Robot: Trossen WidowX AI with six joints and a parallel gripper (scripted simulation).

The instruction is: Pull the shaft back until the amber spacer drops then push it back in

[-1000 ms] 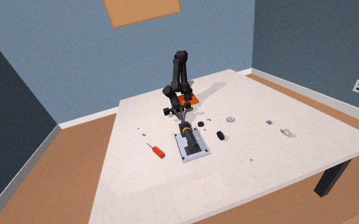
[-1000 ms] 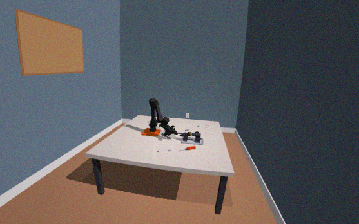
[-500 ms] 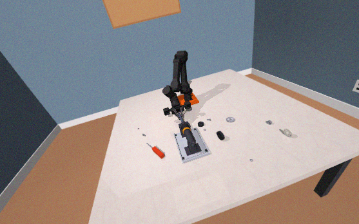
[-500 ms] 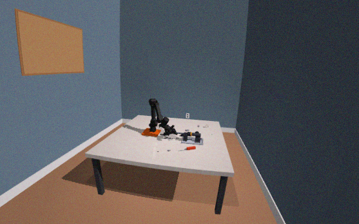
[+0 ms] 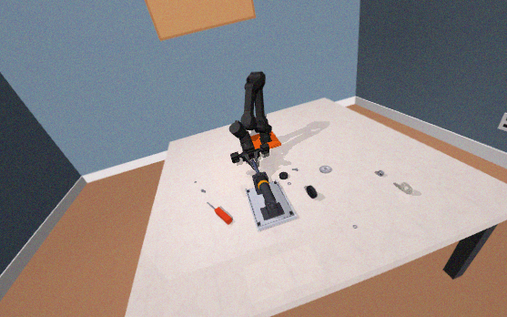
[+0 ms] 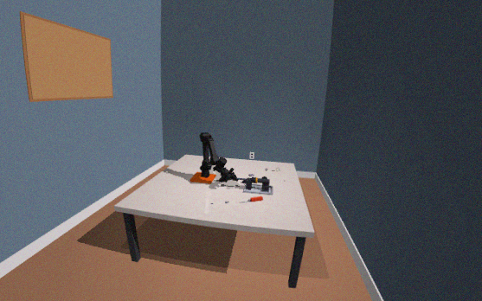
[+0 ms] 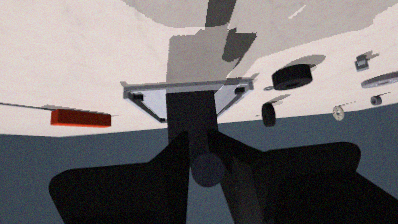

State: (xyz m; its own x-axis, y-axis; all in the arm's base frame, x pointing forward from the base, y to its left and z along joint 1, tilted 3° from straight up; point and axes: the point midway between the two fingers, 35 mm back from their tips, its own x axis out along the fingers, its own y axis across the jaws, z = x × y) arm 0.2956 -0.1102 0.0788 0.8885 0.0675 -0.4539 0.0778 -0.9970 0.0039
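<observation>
The shaft is 50 mm ahead of my gripper tip and 20 mm above it. The rest, counted from my gripper tip: amber spacer (150 mm ahead, 10 mm to the left, 20 mm above).
</observation>
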